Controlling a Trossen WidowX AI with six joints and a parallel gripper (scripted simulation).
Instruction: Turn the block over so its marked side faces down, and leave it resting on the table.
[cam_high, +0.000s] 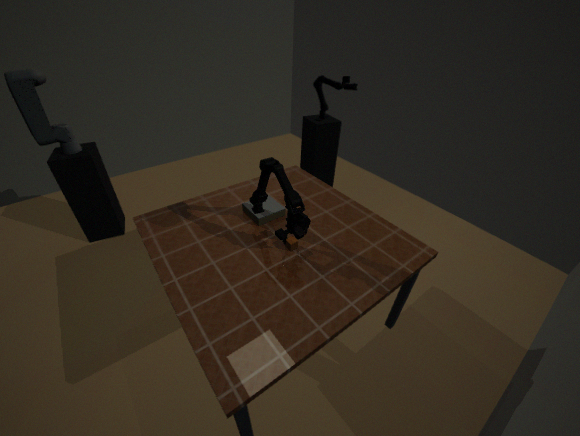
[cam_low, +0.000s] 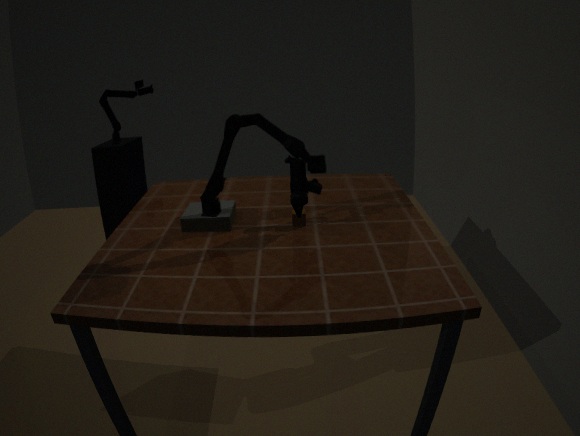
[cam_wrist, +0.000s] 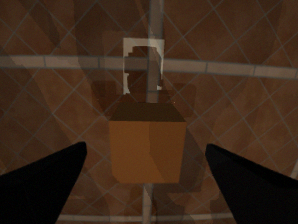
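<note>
The block lies 2 cm below my gripper tip and 1 cm behind it.
</note>
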